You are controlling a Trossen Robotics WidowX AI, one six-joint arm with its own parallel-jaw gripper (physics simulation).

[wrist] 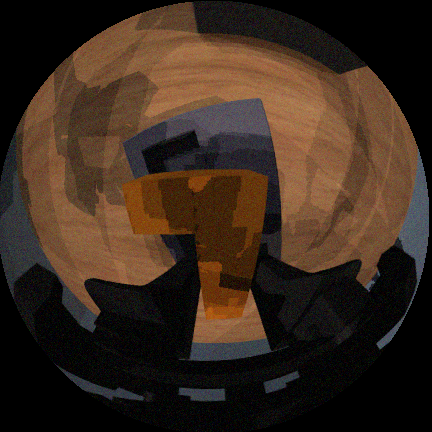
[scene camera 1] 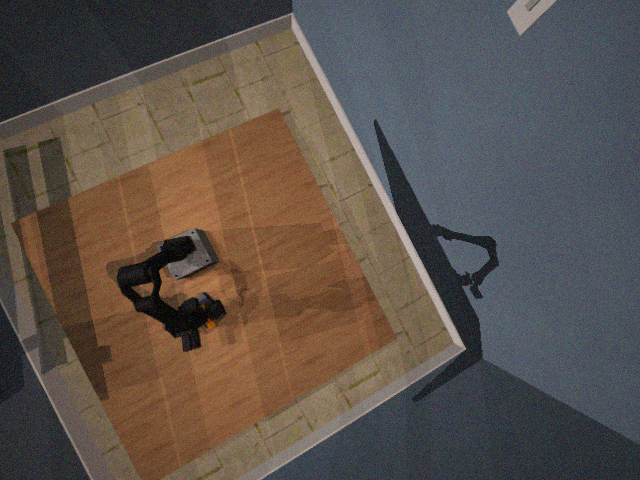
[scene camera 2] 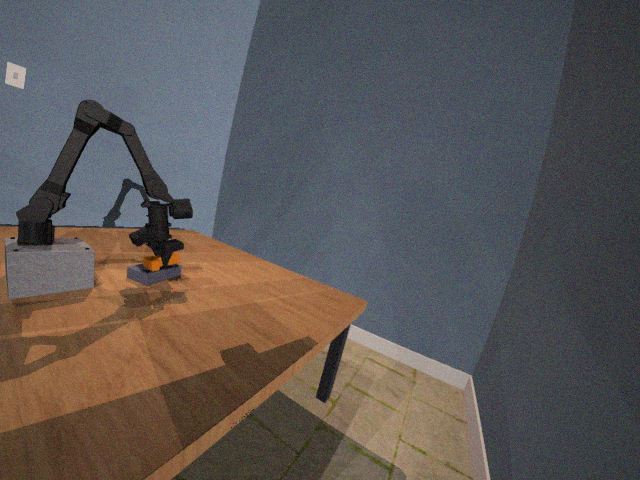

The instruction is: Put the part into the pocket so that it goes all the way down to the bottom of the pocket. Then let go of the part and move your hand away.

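Seen in the pictures: gripper, fingertip midpoint: [wrist: 221,249] [scene camera 1: 209,316] [scene camera 2: 162,264]; arm's base, link origin: [scene camera 1: 185,246] [scene camera 2: 35,242].
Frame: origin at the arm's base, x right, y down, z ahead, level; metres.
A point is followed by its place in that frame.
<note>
The orange L-shaped part [scene camera 1: 210,323] @[y 0.034, x 0.053, z 0.342 m] [scene camera 2: 153,263] @[y 0.042, x 0.108, z 0.263 m] [wrist: 220,200] @[y 0.038, x 0.066, z 0.264 m] is held over the blue-grey pocket block [scene camera 1: 204,297] @[y 0.069, x 0.045, z 0.230 m] [scene camera 2: 147,276] @[y 0.075, x 0.129, z 0.240 m] [wrist: 237,116] @[y 0.069, x 0.059, z 0.224 m]. My gripper [scene camera 2: 164,261] @[y 0.068, x 0.059, z 0.314 m] [wrist: 221,249] @[y 0.068, x 0.059, z 0.314 m] is shut on the part's long leg and points down. In the scene camera 2 view the part stands above the block's top face; whether it touches the block is hard to tell. In the wrist view the part looks turned a little against the block's edges, and a dark stretch of the pocket [wrist: 167,148] @[y 0.100, x 0.107, z 0.245 m] shows beyond its short leg. The rest of the pocket is hidden under the part and fingers.
The arm's grey base box [scene camera 1: 204,255] @[y 0.003, x -0.051, z 0.068 m] [scene camera 2: 51,268] @[y 0.038, x 0.100, z 0.025 m] stands on the wooden table [scene camera 1: 268,175] @[y 0.105, x -0.443, z -0.181 m] [scene camera 2: 248,304] @[y 0.105, x 0.374, z 0.441 m], a short way from the block. The arm arches from it over to the block. Shadows fall across the table.
</note>
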